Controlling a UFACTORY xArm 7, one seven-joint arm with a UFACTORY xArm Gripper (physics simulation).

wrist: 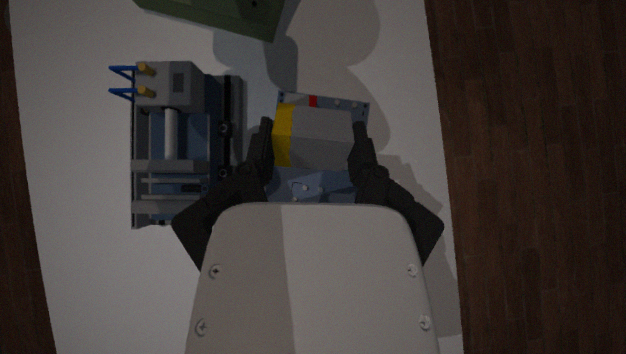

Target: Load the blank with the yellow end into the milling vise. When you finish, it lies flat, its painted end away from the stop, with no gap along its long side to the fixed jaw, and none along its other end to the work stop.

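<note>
The grey blank with the yellow end is held lengthwise between the two black fingers of my gripper. Its yellow end is against the left finger and its plain grey end against the right finger. It is over a blue board with small pegs; the height between them is hard to tell. The milling vise stands to the left of the gripper, with grey crosswise bars and a light round screw. The work stop cannot be told apart surely. The gripper body hides the lower part of the board.
A small red part shows at the board's far edge, just beyond the held blank. A grey block with blue handles and brass-coloured knobs is at the far end of the vise. A green box-like body stands at the top of the view.
</note>
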